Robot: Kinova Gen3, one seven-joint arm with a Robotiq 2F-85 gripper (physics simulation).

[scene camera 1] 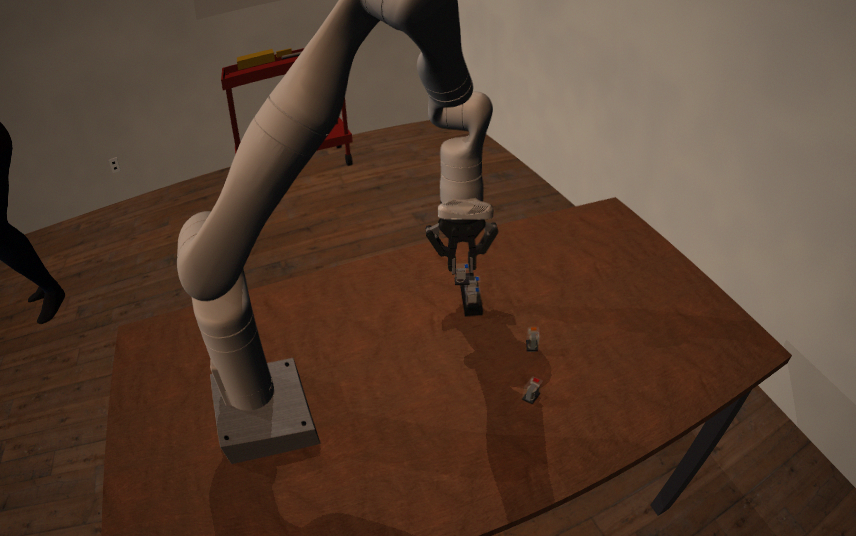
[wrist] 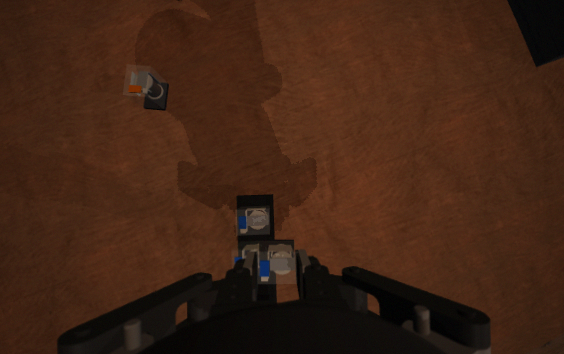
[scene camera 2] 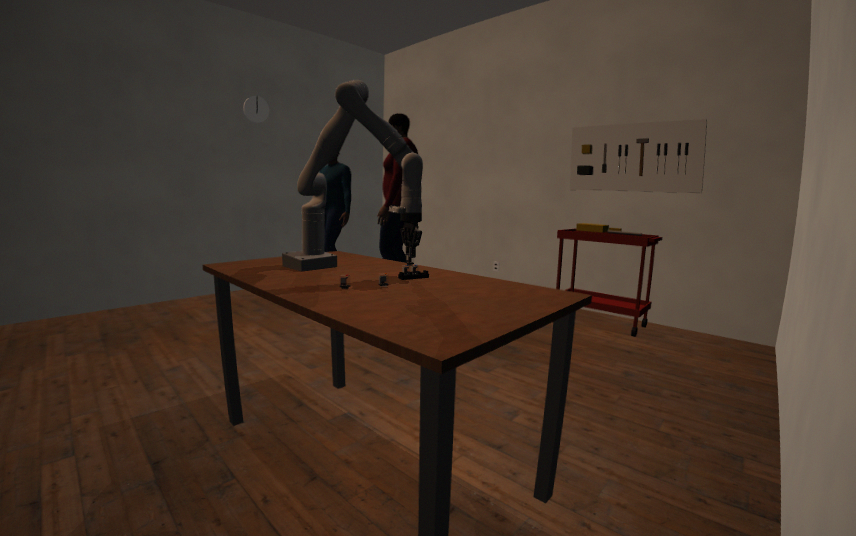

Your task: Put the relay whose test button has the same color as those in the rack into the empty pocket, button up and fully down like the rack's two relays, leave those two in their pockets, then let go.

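Pixels of known places: gripper, between the fingertips: (scene camera 1: 462, 271) (wrist: 276, 264) (scene camera 2: 410, 257); arm's base, origin of its link: (scene camera 1: 249, 390) (scene camera 2: 313, 253).
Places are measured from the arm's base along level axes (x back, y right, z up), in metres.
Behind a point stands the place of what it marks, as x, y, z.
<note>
My gripper (scene camera 1: 462, 267) {-0.430, -0.181, 0.020} (scene camera 2: 410, 261) {-0.430, -0.181, 0.020} (wrist: 276, 264) {-0.430, -0.181, 0.020} is shut on a clear-cased relay with a blue button (scene camera 1: 461, 275) {-0.425, -0.169, 0.020} (wrist: 282, 261) {-0.425, -0.176, 0.033}. The relay is upright, button up. In the wrist view it overlaps the rack and sits somewhat to its right; its base appears above the rack. The black rack (scene camera 1: 472, 311) {-0.435, -0.130, -0.040} (scene camera 2: 421, 275) {-0.471, -0.200, -0.042} (wrist: 255, 200) {-0.438, -0.135, -0.030} holds two blue-button relays: one (scene camera 1: 471, 295) {-0.436, -0.141, -0.009} (wrist: 257, 219) {-0.438, -0.150, -0.006} near one end, the other (scene camera 1: 475, 282) {-0.455, -0.172, -0.006} (wrist: 247, 249) {-0.452, -0.171, -0.006} in the middle, partly hidden by the held relay and a finger. The empty pocket is mostly hidden beneath the gripper; a dark strip of the rack shows there.
An orange-button relay (scene camera 1: 533, 339) {-0.506, 0.003, -0.015} (scene camera 2: 382, 279) {-0.519, 0.000, -0.026} (wrist: 145, 86) {-0.505, -0.017, -0.010} and a red-button relay (scene camera 1: 531, 390) {-0.456, 0.115, -0.012} (scene camera 2: 343, 282) {-0.471, 0.112, -0.031} stand apart from the rack on the wooden table (scene camera 1: 391, 378) {-0.251, -0.018, -0.053} (scene camera 2: 480, 309) {-0.880, -0.061, -0.053}. The arm's metal base (scene camera 1: 290, 404) {-0.071, 0.042, -0.005} (scene camera 2: 325, 261) {-0.093, -0.010, -0.024} is bolted at the other side. A red cart (scene camera 2: 631, 238) stands beyond the table.
</note>
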